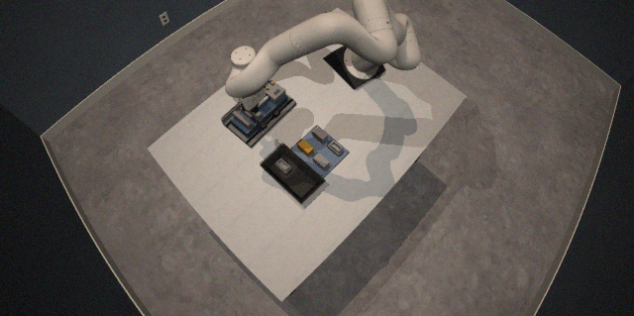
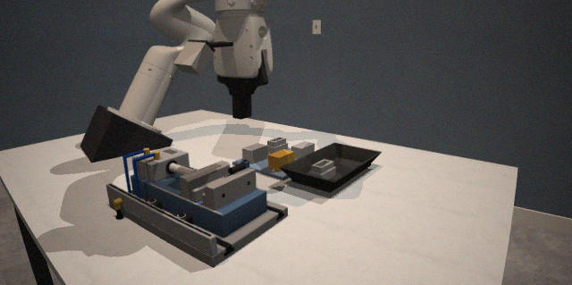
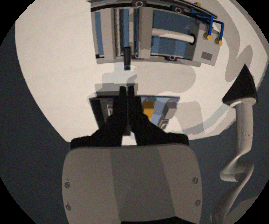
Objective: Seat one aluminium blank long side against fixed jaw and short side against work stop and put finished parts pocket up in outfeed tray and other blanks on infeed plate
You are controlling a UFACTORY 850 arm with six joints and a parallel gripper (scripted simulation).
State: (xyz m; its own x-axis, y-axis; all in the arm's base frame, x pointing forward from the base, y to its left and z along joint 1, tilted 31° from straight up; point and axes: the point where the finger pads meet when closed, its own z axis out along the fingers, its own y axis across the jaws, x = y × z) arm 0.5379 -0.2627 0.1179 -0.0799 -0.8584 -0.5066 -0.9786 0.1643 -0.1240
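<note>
Right now my hand is 22 cm to the right of the brass blank, 17 cm above it and 5 cm past it. Round my hand: grey rail (16 cm below, 15 cm to the right, 8 cm behind); vise (16 cm below, 8 cm behind, 6 cm to the right).
</note>
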